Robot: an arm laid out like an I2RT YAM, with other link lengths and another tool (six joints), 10 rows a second.
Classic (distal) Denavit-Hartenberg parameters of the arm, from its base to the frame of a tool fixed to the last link. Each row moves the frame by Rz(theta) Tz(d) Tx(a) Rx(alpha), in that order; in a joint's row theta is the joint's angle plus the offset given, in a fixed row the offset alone. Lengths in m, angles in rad.
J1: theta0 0  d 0.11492  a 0.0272  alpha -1.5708
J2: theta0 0  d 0  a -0.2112  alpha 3.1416
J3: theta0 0.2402  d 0  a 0.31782  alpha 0
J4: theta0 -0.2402  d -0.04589  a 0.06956  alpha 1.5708
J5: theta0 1.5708  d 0.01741  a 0  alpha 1.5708
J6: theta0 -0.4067  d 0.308  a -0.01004  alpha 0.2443
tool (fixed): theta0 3.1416  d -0.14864  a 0  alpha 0
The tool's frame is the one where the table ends.
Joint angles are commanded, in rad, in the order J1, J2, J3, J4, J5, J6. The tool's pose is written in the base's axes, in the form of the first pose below.
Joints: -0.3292, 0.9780, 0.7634, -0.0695, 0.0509, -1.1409
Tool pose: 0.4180 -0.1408 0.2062 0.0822 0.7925 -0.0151 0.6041
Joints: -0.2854, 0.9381, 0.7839, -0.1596, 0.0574, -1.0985
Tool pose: 0.4125 -0.1197 0.2129 0.0858 0.7980 0.0098 0.5965
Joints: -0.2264, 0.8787, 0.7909, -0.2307, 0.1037, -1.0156
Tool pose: 0.4021 -0.0977 0.2231 0.1082 0.7914 0.0319 0.6008
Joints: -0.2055, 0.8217, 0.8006, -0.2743, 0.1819, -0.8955
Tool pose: 0.3866 -0.0961 0.2382 0.1662 0.7660 0.0394 0.6198
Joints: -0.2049, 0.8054, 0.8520, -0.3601, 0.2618, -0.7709
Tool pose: 0.3696 -0.1022 0.2507 0.2354 0.7443 0.0407 0.6237
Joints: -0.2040, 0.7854, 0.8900, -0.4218, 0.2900, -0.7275
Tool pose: 0.3581 -0.1028 0.2639 0.2584 0.7345 0.0409 0.6262
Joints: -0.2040, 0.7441, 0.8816, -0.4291, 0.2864, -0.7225
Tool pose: 0.3515 -0.1008 0.2722 0.2571 0.7260 0.0451 0.6362
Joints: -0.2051, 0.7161, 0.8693, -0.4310, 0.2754, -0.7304
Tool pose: 0.3482 -0.0990 0.2752 0.2506 0.7243 0.0478 0.6406
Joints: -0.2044, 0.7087, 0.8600, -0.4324, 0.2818, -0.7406
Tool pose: 0.3465 -0.0996 0.2732 0.2487 0.7268 0.0424 0.6389
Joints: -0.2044, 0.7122, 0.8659, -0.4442, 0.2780, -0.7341
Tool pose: 0.3461 -0.0988 0.2723 0.2508 0.7287 0.0453 0.6356
